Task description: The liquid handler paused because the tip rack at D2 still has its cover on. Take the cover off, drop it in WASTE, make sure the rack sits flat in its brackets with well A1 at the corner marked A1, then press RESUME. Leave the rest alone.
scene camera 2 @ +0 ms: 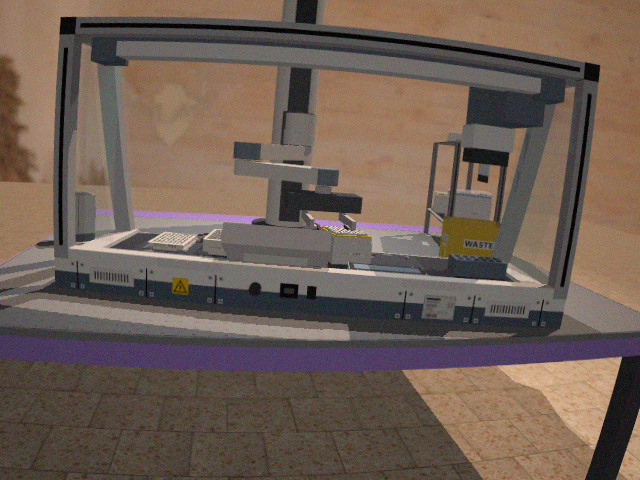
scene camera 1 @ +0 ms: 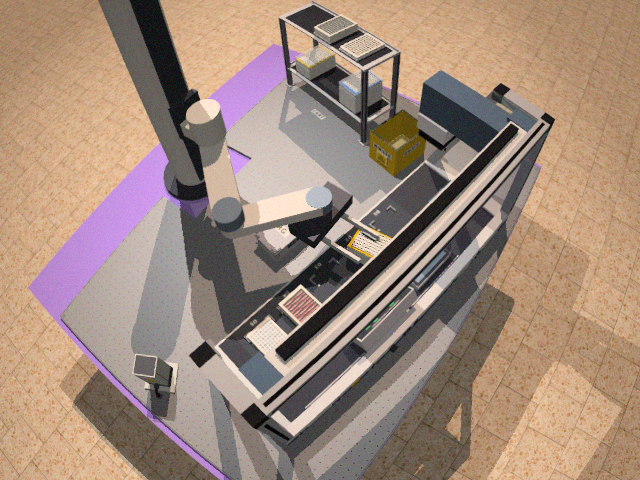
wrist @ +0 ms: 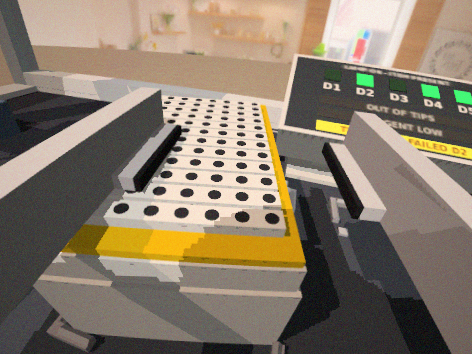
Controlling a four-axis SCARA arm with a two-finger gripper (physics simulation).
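Pixels of known places: gripper, fingertip midpoint: (scene camera 2: 333,224) (scene camera 1: 369,249) (wrist: 254,121); arm's base at its link origin: (scene camera 1: 196,172).
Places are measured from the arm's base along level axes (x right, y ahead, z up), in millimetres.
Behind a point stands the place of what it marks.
Note:
The yellow-rimmed tip rack (scene camera 1: 368,243) @(z 131, x -31, y 701 mm) (scene camera 2: 351,248) (wrist: 200,245) @(z 125, x -25, y 656 mm) stands at D2, its rows of dark holes uncovered. No cover shows on it. Bracket pieces show at its foot in the wrist view, but I cannot tell whether it sits fully flat; no A1 mark is readable. My gripper (scene camera 1: 361,243) @(z 141, x -12, y 715 mm) (scene camera 2: 328,222) @(z 141, x -12, y 715 mm) (wrist: 254,121) @(z 141, x -12, y 715 mm) is open and empty: one finger hangs over the rack's left part, the other is off its right side. The yellow WASTE bin (scene camera 1: 383,153) @(z 90, x -362, y 553 mm) (scene camera 2: 460,235) holds a pale object (scene camera 1: 400,142) @(z 20, x -495, y 550 mm). No RESUME button is readable.
The status panel (scene camera 1: 385,316) @(z 440, x 232, y 896 mm) (wrist: 370,107) @(z 128, x 91, y 817 mm) shows D2 lit and a yellow bar ending "FAILED D2". A red-striped plate (scene camera 1: 300,304) @(z 80, x 207, y 637 mm) and a white plate (scene camera 1: 267,334) @(z 75, x 329, y 615 mm) stand farther along the deck. The gantry beam (scene camera 1: 403,237) @(z 523, x 111, y 852 mm) spans above; a shelf cart (scene camera 1: 364,103) @(z 220, x -417, y 442 mm) stands behind the bin.

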